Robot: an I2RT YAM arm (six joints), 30 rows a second.
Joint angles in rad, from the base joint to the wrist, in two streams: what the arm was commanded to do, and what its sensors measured. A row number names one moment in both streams.
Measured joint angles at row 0:
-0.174, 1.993, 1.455, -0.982, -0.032, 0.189
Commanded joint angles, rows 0 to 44:
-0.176, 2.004, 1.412, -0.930, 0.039, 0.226
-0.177, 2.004, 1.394, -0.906, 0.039, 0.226
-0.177, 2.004, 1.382, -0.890, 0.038, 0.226
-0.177, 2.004, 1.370, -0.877, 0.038, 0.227
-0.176, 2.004, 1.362, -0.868, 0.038, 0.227
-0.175, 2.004, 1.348, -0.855, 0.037, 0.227
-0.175, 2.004, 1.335, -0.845, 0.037, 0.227
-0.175, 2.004, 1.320, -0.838, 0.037, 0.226
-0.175, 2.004, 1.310, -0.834, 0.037, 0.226
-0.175, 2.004, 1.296, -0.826, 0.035, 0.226
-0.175, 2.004, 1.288, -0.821, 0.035, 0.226
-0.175, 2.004, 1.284, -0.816, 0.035, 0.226
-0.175, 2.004, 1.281, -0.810, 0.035, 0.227
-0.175, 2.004, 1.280, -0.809, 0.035, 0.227
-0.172, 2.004, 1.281, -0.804, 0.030, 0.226
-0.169, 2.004, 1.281, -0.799, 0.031, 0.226
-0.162, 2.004, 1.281, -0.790, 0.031, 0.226
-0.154, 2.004, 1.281, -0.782, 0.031, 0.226
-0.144, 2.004, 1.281, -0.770, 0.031, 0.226
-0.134, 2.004, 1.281, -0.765, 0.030, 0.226
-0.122, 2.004, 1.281, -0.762, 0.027, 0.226
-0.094, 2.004, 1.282, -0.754, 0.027, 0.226
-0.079, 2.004, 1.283, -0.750, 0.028, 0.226
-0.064, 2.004, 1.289, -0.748, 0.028, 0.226
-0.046, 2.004, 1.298, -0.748, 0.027, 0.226
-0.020, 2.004, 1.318, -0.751, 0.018, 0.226
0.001, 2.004, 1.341, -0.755, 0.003, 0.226
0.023, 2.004, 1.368, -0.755, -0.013, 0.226
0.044, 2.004, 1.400, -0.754, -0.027, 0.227
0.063, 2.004, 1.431, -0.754, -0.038, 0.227
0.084, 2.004, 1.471, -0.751, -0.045, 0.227
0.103, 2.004, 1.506, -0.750, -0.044, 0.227
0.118, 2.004, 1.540, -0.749, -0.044, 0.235
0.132, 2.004, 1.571, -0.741, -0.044, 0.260
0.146, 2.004, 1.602, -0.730, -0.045, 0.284
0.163, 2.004, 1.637, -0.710, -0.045, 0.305
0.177, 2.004, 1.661, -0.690, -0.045, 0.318
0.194, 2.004, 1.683, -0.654, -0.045, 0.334
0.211, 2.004, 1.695, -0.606, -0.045, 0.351
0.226, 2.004, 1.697, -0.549, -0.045, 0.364
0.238, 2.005, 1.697, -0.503, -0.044, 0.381
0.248, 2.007, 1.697, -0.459, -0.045, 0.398
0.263, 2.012, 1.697, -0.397, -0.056, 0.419
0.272, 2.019, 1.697, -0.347, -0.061, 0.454
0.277, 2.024, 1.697, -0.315, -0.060, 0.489
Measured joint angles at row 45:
0.249, 2.027, 1.668, -0.402, -0.043, 0.374
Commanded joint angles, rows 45 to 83:
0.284, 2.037, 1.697, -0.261, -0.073, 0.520
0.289, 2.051, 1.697, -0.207, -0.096, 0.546
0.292, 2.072, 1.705, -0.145, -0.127, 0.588
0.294, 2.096, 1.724, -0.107, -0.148, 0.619
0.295, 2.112, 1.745, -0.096, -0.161, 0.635
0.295, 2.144, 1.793, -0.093, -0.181, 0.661
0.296, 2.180, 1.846, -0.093, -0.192, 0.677
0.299, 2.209, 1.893, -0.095, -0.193, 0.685
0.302, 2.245, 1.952, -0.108, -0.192, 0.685
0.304, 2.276, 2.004, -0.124, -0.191, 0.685
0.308, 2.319, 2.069, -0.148, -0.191, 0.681
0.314, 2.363, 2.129, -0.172, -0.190, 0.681
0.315, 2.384, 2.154, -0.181, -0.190, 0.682
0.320, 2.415, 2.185, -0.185, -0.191, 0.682
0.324, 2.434, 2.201, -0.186, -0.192, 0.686
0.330, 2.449, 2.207, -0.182, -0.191, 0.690
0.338, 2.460, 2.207, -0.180, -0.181, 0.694
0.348, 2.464, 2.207, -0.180, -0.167, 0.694
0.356, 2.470, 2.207, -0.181, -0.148, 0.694
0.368, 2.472, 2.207, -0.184, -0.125, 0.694
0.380, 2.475, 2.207, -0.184, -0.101, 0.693
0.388, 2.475, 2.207, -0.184, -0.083, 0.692
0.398, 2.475, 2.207, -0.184, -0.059, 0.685
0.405, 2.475, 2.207, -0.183, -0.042, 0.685
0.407, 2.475, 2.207, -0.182, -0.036, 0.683
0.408, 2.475, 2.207, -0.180, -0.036, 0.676
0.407, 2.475, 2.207, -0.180, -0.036, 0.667
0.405, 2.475, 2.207, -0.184, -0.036, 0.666
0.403, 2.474, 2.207, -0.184, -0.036, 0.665
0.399, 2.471, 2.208, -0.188, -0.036, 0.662
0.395, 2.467, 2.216, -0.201, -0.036, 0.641
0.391, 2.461, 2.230, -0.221, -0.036, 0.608
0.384, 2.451, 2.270, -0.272, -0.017, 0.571
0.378, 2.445, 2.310, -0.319, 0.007, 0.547
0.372, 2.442, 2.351, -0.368, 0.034, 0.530
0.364, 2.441, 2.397, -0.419, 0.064, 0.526
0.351, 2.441, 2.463, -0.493, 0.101, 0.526
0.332, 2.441, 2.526, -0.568, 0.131, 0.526
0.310, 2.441, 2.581, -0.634, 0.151, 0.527
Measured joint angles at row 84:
0.369, 2.490, 2.397, -0.556, 0.028, 0.567
